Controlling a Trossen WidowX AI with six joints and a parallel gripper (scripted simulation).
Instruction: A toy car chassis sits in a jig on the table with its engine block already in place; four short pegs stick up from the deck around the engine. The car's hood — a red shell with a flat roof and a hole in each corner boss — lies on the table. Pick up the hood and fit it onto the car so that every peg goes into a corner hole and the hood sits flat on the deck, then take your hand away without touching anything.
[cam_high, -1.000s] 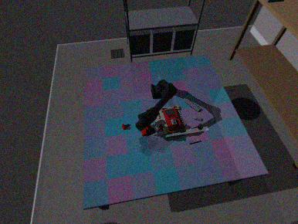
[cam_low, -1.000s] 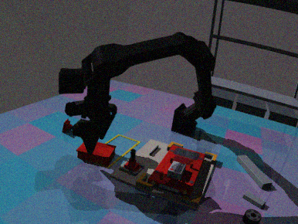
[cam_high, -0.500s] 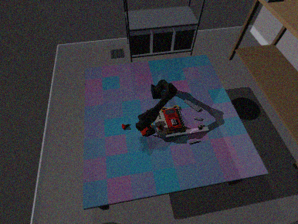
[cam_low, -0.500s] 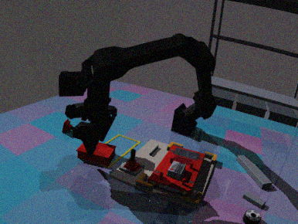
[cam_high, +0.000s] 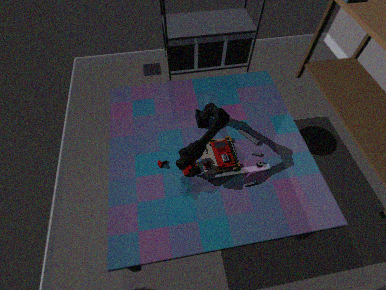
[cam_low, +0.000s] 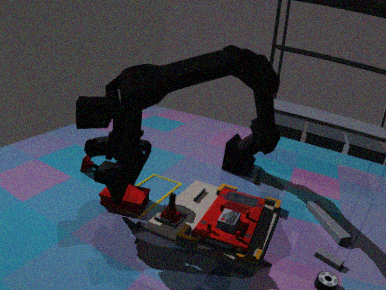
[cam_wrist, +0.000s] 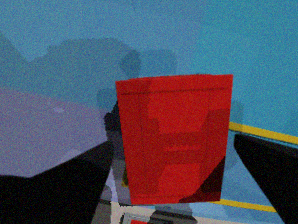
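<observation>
Now: gripper tip 1 cm short of the grey engine block, 24 cm to the right of it and 1 cm below it. From my gripper tip the other things lie so: red hood (right at my gripper tip); white jig board (3 cm behind, 22 cm to the left); small wheel (10 cm ahead, 44 cm to the left, 1 cm below).
</observation>
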